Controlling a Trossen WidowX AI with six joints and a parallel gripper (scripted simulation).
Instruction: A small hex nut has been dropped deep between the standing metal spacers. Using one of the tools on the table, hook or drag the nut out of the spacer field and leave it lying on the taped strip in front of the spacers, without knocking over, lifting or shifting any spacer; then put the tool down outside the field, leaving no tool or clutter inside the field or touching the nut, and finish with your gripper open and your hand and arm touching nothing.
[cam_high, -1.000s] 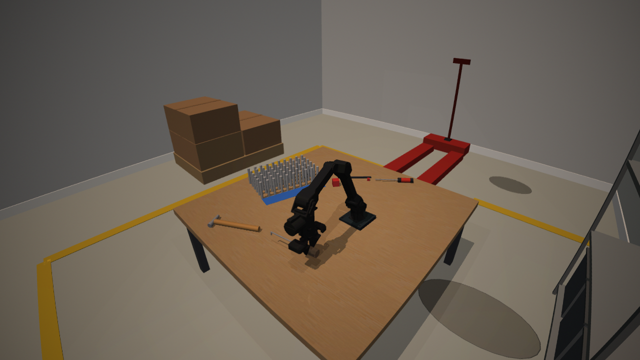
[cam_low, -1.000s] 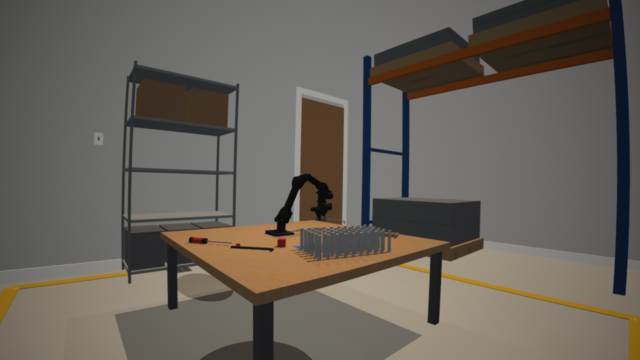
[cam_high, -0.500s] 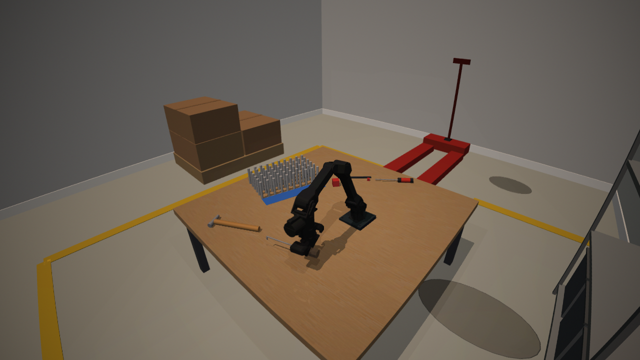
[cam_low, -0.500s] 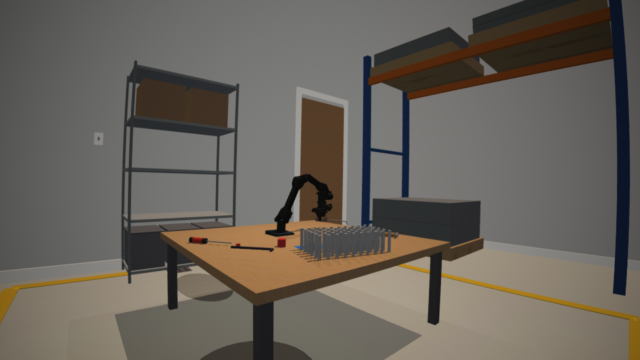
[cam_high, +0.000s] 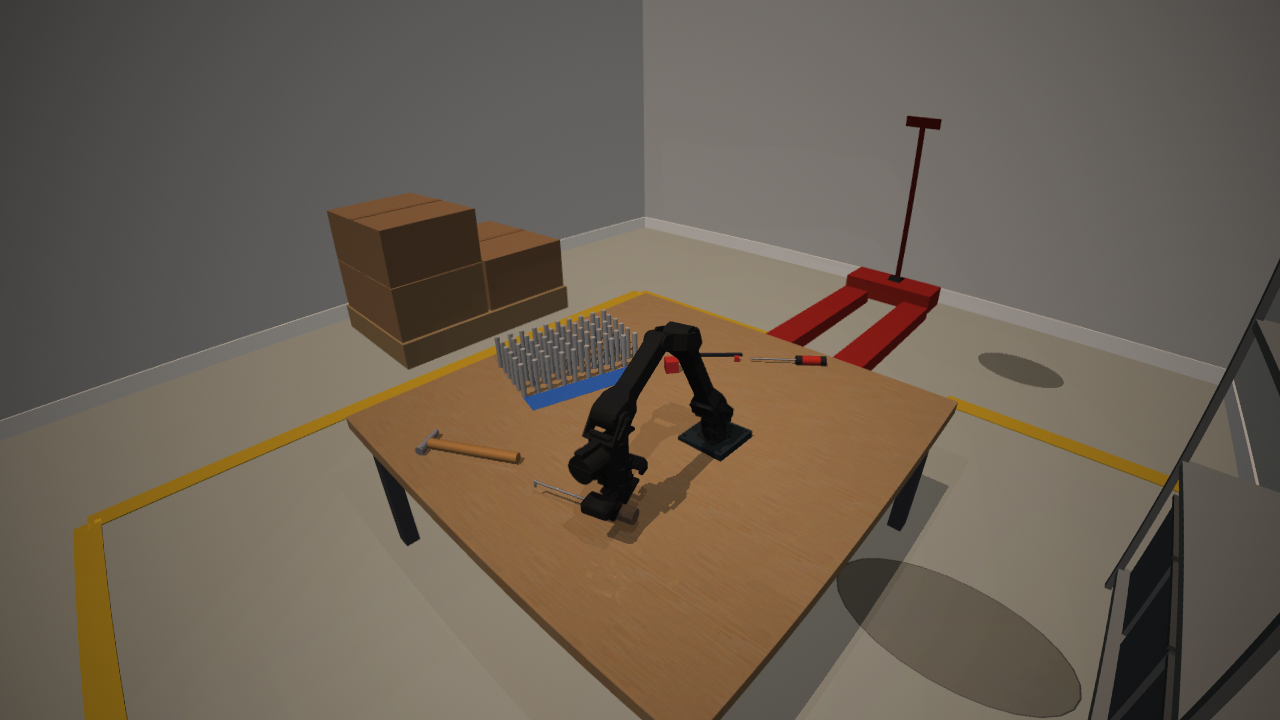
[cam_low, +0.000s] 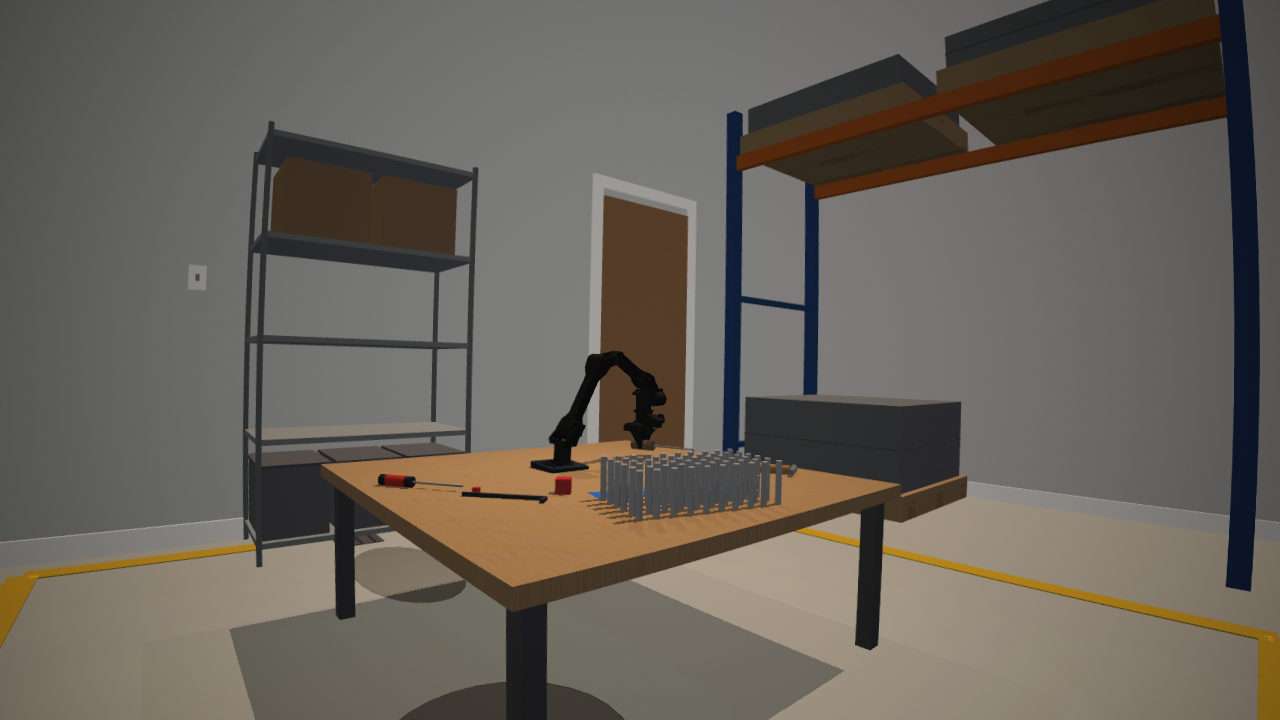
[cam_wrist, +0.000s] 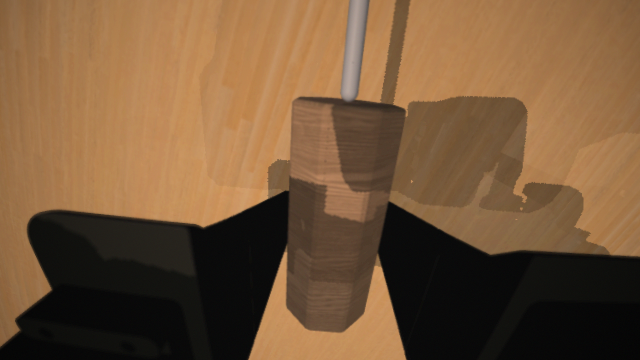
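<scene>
My gripper tip is 9 cm short of the hook tool, 5 cm to the right of it and 1 cm below it. The rest, counted from my gripper tip: red cube: 47 cm ahead, 51 cm to the right, 1 cm below; then blue taped strip: 55 cm ahead, 25 cm to the right, 3 cm below; then hex nut: 72 cm ahead, 31 cm to the right, 3 cm below.
</scene>
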